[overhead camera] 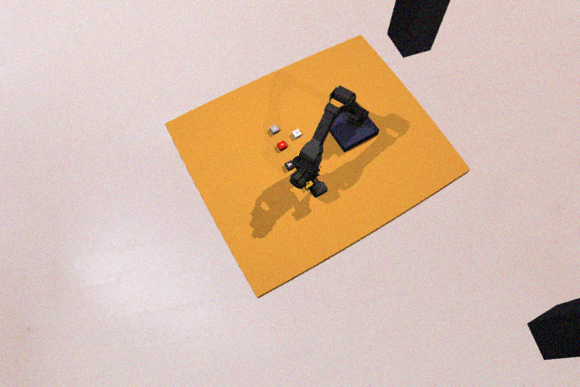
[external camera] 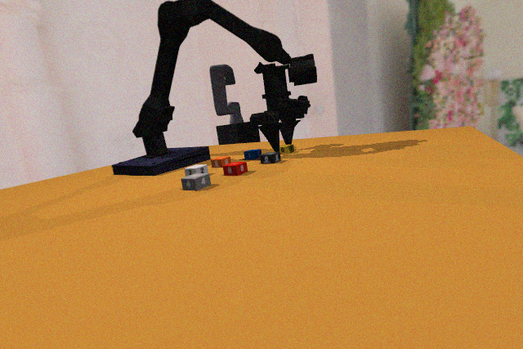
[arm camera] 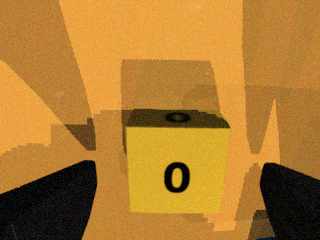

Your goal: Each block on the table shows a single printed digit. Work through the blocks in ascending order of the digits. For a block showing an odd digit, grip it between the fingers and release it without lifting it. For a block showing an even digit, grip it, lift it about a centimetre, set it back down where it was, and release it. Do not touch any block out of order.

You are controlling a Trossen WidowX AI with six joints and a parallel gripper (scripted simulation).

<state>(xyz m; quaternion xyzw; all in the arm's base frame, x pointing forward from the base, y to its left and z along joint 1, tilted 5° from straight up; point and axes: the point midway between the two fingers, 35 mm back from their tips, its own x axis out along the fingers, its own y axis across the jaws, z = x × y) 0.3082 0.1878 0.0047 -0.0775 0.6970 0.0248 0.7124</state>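
My gripper tip is 50 mm past the blue block and 60 mm to the left of it. Round my gripper tip: orange block 70 mm behind, 160 mm to the right; black block 40 mm ahead, 110 mm to the right; yellow block 10 mm ahead.
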